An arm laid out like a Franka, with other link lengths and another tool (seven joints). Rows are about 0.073 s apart.
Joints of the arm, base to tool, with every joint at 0 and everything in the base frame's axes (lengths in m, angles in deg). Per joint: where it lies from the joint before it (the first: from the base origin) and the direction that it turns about. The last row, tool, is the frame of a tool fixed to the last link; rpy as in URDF.
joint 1: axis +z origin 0 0 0.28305
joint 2: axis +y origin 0 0 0
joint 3: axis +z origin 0 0 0.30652
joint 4: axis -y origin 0.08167 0 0
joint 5: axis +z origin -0.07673 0 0.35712
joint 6: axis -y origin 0 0 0
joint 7: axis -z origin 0.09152 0 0
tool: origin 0.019 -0.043 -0.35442 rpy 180 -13.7 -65.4
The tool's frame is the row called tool.
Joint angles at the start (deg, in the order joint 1, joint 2, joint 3, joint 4, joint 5, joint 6, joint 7):
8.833 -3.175 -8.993 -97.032 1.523 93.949 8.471
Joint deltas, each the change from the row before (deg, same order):
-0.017 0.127 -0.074 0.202 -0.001 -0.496 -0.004
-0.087 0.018 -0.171 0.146 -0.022 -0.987 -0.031
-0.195 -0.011 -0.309 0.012 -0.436 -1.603 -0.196
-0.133 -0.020 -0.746 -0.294 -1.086 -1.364 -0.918
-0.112 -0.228 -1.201 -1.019 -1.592 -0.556 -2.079
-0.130 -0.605 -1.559 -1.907 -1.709 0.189 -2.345
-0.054 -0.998 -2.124 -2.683 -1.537 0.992 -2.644
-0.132 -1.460 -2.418 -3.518 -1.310 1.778 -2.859
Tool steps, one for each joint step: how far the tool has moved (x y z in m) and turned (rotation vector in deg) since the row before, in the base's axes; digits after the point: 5 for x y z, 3 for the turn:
-0.00204 -0.00081 -0.00041 -0.015 0.420 -0.071
-0.00551 -0.00240 -0.00070 -0.008 0.859 -0.192
-0.01020 -0.00697 -0.00215 -0.387 1.581 -0.230
-0.01038 -0.01400 -0.00345 -0.941 1.652 0.138
-0.00939 -0.02034 -0.00558 -1.232 1.426 0.889
-0.01079 -0.02349 -0.00802 -1.127 1.297 0.836
-0.01184 -0.02534 -0.01017 -0.682 0.975 0.736
-0.01358 -0.02516 -0.01284 -0.149 0.626 0.708

